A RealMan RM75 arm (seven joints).
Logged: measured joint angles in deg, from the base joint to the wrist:
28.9, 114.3, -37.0, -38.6, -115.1, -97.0, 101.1
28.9, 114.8, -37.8, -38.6, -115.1, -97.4, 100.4
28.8, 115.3, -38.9, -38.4, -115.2, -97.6, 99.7
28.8, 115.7, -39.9, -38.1, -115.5, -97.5, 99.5
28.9, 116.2, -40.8, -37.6, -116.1, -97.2, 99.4
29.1, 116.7, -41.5, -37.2, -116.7, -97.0, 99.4
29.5, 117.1, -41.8, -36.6, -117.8, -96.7, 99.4
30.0, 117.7, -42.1, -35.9, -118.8, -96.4, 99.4
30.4, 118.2, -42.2, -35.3, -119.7, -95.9, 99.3
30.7, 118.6, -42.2, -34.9, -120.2, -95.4, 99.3
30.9, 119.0, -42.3, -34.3, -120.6, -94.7, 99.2
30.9, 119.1, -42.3, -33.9, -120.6, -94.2, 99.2
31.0, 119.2, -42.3, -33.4, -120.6, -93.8, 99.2
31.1, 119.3, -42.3, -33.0, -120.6, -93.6, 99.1
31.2, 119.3, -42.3, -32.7, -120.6, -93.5, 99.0
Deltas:
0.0, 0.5, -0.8, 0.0, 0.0, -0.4, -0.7
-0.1, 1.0, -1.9, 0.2, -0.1, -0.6, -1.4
-0.1, 1.4, -2.9, 0.5, -0.4, -0.5, -1.6
0.0, 1.9, -3.8, 1.0, -1.0, -0.2, -1.7
0.2, 2.4, -4.5, 1.4, -1.6, 0.0, -1.7
0.6, 2.8, -4.8, 2.0, -2.7, 0.3, -1.7
1.1, 3.4, -5.1, 2.7, -3.7, 0.6, -1.7
1.5, 3.9, -5.2, 3.3, -4.6, 1.1, -1.8
1.8, 4.3, -5.2, 3.7, -5.1, 1.6, -1.8
2.0, 4.7, -5.3, 4.3, -5.5, 2.3, -1.9
2.0, 4.8, -5.3, 4.7, -5.5, 2.8, -1.9
2.1, 4.9, -5.3, 5.2, -5.5, 3.2, -1.9
2.2, 5.0, -5.3, 5.6, -5.5, 3.4, -2.0
2.3, 5.0, -5.3, 5.9, -5.5, 3.5, -2.1

